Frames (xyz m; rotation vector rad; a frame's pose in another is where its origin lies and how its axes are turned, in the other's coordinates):
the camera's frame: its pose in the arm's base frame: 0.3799 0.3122 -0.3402 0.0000 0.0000 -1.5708
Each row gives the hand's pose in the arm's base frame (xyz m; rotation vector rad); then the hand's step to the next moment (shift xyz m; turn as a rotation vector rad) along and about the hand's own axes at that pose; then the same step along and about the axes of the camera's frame.
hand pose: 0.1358 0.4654 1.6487 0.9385 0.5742 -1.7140
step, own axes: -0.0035 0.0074 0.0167 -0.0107 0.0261 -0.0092
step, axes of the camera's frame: 0.0131 0.0023 0.0130 -0.0043 0.0289 0.0052
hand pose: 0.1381 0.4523 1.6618 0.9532 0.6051 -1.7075
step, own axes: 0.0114 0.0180 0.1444 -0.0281 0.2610 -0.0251
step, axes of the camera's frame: 0.1238 -0.0285 0.0719 0.0518 0.2575 0.0235
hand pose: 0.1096 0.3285 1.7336 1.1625 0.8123 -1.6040
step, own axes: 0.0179 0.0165 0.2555 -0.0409 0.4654 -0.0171
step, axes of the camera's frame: 0.2395 -0.0643 0.0663 0.1200 0.4499 0.0422
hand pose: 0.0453 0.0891 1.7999 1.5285 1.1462 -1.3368
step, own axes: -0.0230 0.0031 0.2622 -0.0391 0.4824 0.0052
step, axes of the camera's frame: 0.2532 -0.0710 -0.0124 0.1457 0.4600 0.0373
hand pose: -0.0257 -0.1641 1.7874 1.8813 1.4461 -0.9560
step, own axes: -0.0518 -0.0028 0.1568 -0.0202 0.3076 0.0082
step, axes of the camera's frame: 0.1524 -0.0411 -0.0485 0.0941 0.2931 0.0171
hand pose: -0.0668 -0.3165 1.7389 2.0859 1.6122 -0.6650
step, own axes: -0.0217 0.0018 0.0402 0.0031 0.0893 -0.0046
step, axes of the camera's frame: 0.0409 -0.0075 -0.0189 0.0163 0.0878 0.0051
